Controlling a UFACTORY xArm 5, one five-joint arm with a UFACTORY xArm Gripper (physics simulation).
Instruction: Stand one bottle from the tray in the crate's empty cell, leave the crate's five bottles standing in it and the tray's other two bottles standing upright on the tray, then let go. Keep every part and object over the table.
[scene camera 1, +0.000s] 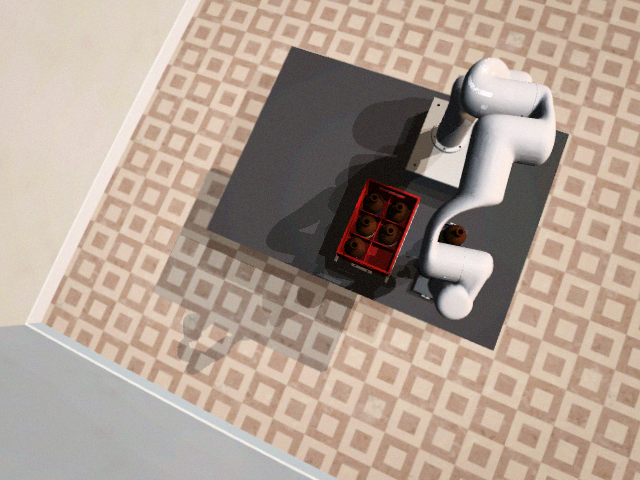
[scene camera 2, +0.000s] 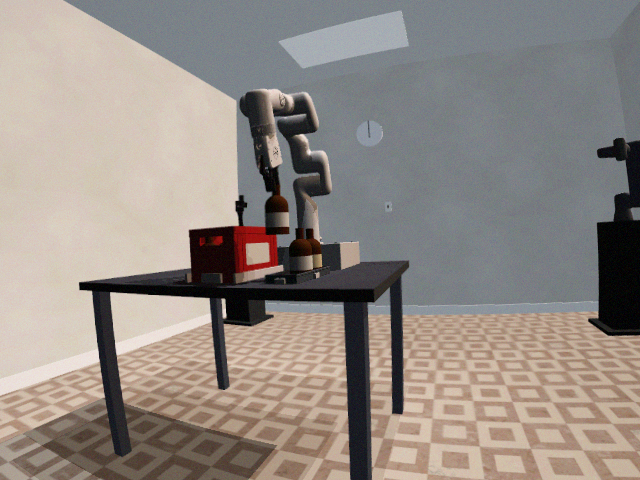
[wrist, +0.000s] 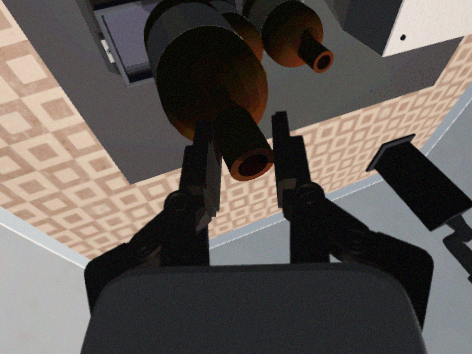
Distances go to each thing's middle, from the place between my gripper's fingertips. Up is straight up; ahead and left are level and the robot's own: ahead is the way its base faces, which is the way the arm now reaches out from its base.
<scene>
My gripper is now 1 cm to the right of the brown bottle (scene camera 2: 276, 207) and 6 cm above it.
</scene>
